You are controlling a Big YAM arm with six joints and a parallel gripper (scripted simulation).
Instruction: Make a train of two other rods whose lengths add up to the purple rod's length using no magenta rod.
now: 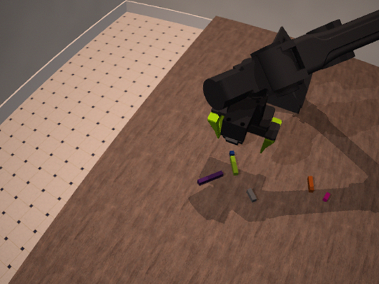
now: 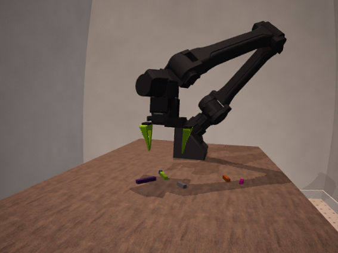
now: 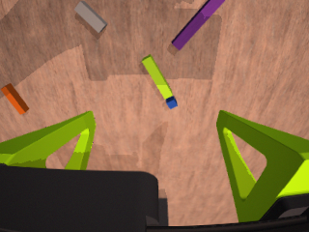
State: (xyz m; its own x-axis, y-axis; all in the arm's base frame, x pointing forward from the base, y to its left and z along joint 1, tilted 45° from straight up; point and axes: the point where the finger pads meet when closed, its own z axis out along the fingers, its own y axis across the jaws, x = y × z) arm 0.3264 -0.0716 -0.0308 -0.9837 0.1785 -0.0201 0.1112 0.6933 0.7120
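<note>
The lime rod is 80 mm below my hand. Also, from my hand: grey rod: 80 mm below, 70 mm ahead, 50 mm to the left; then blue rod: 80 mm below, 30 mm behind, 20 mm to the right; then purple rod: 80 mm below, 50 mm ahead, 40 mm to the right.
</note>
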